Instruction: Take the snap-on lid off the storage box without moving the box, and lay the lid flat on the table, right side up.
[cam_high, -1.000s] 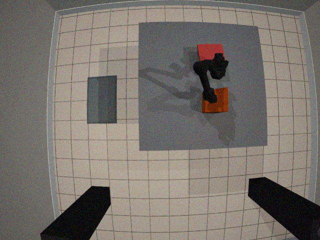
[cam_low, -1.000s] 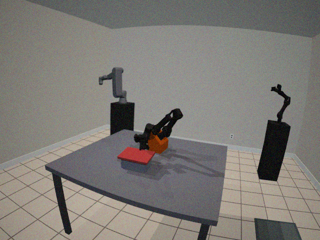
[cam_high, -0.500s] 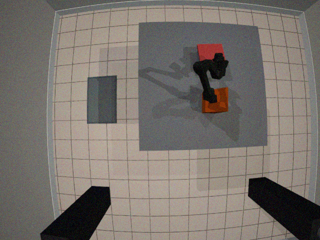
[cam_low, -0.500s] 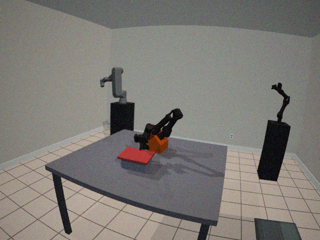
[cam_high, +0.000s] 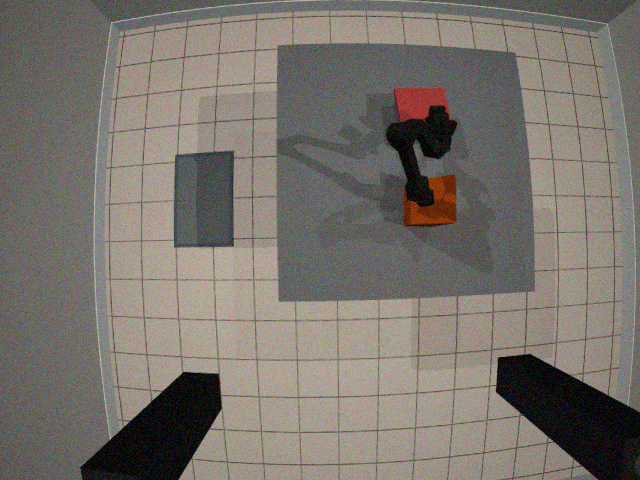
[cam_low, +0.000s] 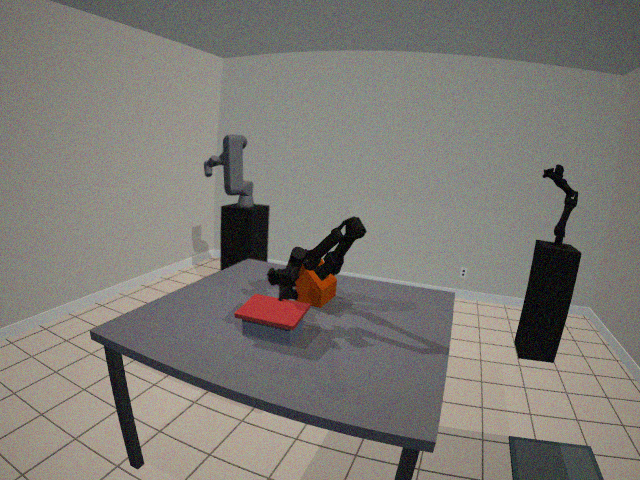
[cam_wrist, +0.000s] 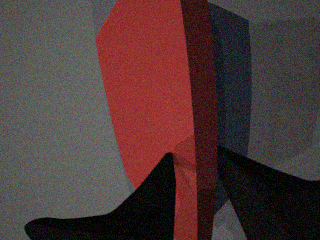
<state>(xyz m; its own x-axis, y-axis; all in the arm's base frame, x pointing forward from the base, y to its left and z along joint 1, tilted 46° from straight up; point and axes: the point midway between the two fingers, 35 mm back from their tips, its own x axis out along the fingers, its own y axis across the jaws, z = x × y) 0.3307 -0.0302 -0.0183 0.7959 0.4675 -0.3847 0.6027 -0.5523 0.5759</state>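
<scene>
The red lid is 80 mm ahead of my gripper tip. The rest, counted from my gripper tip: grey-blue storage box: 70 mm ahead, 60 mm below.
</scene>
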